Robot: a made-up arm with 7 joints. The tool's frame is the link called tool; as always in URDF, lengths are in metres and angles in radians.
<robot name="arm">
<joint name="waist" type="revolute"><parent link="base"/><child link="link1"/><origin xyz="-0.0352 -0.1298 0.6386" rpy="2.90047 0.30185 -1.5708"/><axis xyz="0 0 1"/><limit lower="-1.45" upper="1.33"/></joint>
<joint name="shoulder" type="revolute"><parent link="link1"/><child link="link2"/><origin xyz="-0.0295 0.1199 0.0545" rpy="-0.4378 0.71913 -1.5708"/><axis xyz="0 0 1"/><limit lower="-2.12" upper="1.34"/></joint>
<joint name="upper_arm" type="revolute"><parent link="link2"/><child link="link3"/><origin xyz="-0.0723 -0.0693 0.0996" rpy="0.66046 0.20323 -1.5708"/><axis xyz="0 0 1"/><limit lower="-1.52" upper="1.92"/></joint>
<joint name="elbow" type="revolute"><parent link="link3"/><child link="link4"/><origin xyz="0.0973 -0.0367 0.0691" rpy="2.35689 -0.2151 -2.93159"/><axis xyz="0 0 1"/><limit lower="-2.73" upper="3.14"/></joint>
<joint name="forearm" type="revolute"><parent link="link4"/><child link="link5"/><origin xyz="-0.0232 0.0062 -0.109" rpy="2.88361 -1.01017 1.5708"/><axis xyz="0 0 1"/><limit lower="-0.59" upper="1.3"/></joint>
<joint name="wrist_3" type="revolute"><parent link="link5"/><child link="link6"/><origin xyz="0.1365 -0.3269 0.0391" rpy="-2.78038 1.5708 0"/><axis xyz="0 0 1"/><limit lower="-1.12" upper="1.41"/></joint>
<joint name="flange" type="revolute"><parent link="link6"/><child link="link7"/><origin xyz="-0.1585 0.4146 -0.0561" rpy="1.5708 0 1.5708"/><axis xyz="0 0 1"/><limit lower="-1.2" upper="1.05"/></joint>
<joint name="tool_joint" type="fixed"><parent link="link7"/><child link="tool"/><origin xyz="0.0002 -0.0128 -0.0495" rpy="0 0 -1.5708"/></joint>
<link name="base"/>
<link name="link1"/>
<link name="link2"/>
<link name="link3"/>
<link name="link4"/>
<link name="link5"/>
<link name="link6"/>
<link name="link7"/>
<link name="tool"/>
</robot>
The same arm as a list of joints. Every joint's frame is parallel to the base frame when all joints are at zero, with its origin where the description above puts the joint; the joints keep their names.
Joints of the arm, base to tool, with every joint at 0 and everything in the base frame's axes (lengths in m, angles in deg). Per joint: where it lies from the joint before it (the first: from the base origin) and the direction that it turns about. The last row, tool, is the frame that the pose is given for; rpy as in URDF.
waist: origin -0.0352 -0.1298 0.6386 axis -0.238791 0.288689 -0.927166
shoulder: origin -0.1294 0.0354 -0.0144 axis 0.416623 -0.165709 -0.893849
upper_arm: origin -0.0092 0.0611 -0.127 axis -0.191394 0.111397 -0.975171
elbow: origin -0.0386 0.1072 -0.051 axis 0.744327 -0.426215 0.514119
forearm: origin -0.0696 0.0675 -0.0552 axis -z
wrist_3: origin 0.2432 0.2576 -0.0391 axis -x
flange: origin 0.0561 0.4146 -0.1585 axis +z
tool: origin 0.0128 0.0002 -0.0495 rpy 0 0 0
Joint limits (deg, base to tool): -83.08..76.2 -121.47..76.78 -87.09..110.01 -156.42..179.91 -33.8..74.48 -64.17..80.79 -68.75..60.16

